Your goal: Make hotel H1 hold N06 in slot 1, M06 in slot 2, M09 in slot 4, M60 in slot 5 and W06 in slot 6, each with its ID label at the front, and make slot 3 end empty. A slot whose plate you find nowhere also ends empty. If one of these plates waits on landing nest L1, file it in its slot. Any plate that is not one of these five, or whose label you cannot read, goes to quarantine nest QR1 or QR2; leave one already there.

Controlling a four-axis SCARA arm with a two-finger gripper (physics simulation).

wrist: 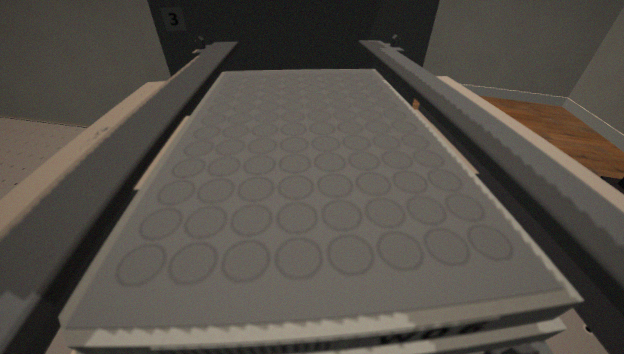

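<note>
A flat grey plate (pixel 297 187) with rows of round wells fills the middle of the wrist view. Its front edge is at the bottom; the label there is blurred and cut off, but seems to read W06. My gripper (pixel 303 100) appears shut on this plate: a pale finger strip lies against each long side, about midway along it. Most of each finger is hidden. The plate lies level between the side rails of hotel H1, before its dark back panel (pixel 300 30). The other named plates and the nests do not show.
Long grey rails, left (pixel 125 125) and right (pixel 450 110), run close along both sides of the plate. A sign with a 3 (pixel 173 19) is at the upper left of the back panel. Wooden floor (pixel 555 127) shows at the right.
</note>
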